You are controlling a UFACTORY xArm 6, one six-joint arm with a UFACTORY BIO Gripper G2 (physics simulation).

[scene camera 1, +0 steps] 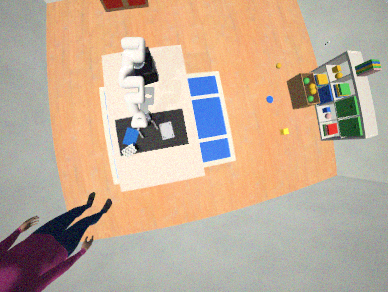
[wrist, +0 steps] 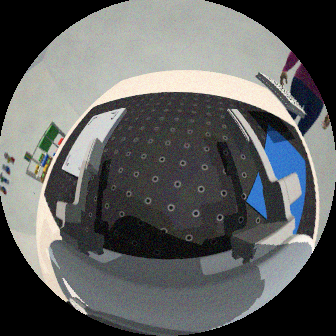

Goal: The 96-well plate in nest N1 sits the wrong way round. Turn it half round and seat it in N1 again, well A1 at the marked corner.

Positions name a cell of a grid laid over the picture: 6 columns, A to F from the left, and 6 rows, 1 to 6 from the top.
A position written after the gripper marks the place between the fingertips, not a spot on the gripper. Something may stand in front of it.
In view: the gripper (wrist: C3), a flat blue rectangle (wrist: F3) and a light grey nest (wrist: B3).
